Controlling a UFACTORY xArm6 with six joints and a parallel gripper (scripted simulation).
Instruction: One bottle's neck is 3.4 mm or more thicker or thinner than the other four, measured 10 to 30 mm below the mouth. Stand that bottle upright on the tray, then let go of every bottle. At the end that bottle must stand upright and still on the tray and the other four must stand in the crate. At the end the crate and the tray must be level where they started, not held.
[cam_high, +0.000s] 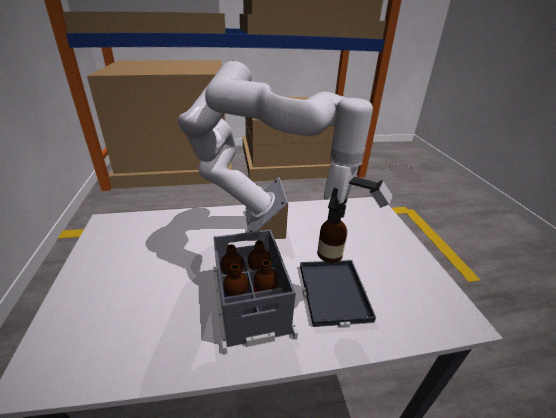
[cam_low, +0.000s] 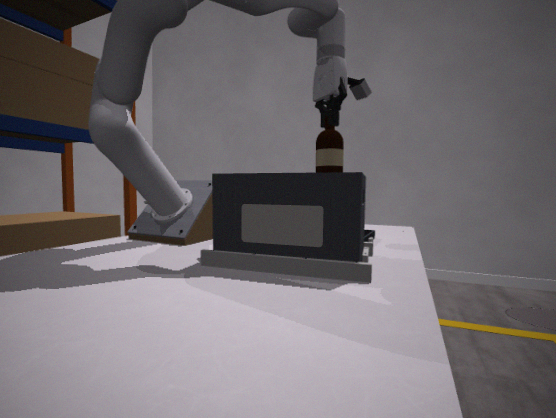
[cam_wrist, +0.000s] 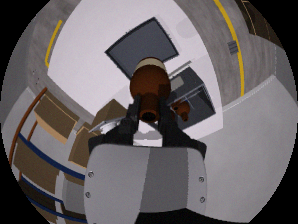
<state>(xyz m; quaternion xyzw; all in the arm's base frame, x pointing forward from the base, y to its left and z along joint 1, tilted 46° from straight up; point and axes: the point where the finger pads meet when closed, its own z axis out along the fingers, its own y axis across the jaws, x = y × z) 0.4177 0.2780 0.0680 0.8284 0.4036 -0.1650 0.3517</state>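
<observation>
The dark tray lies 32 cm below my hand, 5 cm to the left of it and 2 cm behind it. Round my hand: glass bottle 25 cm below, 19 cm to the right, 10 cm behind; dark grey crate 25 cm below, 23 cm to the right, 1 cm behind.
</observation>
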